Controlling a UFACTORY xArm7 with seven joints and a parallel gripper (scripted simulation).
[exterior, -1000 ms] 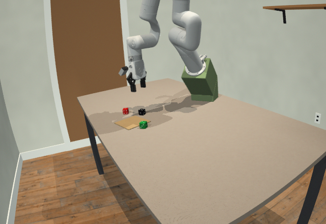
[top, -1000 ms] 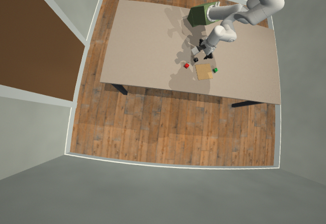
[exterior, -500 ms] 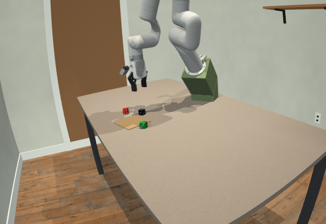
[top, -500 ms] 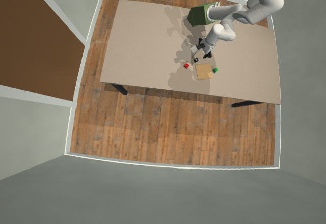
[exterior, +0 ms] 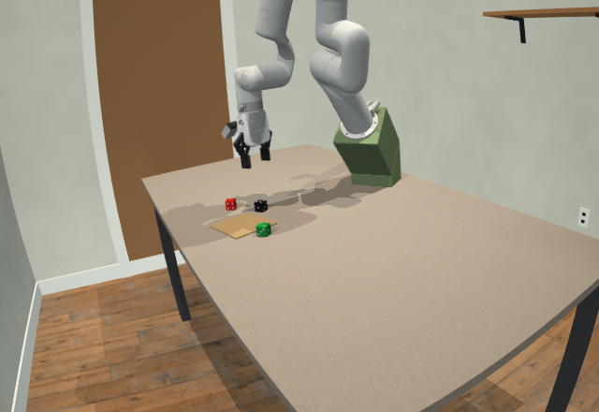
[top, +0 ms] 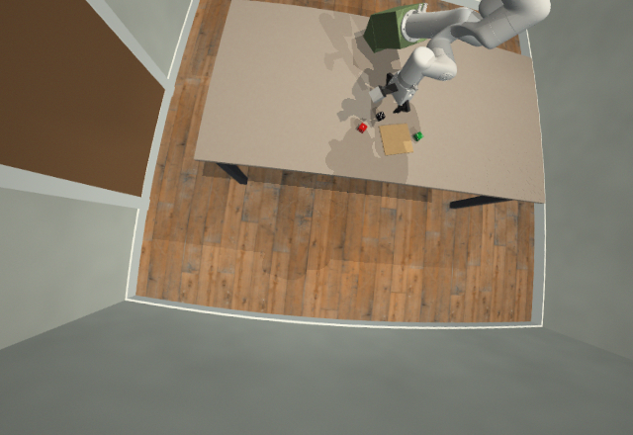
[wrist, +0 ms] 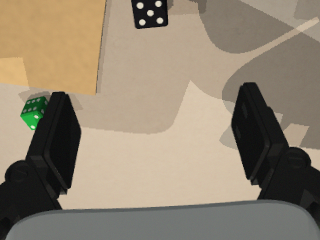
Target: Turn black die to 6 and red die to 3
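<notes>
My gripper is now 14 cm above the black die. From my hand the other things lie so: tan mat: 15 cm below, 9 cm to the left, 9 cm ahead; then red die: 14 cm below, 8 cm ahead, 7 cm to the right; then green die: 19 cm to the left, 14 cm below, 5 cm ahead.
</notes>
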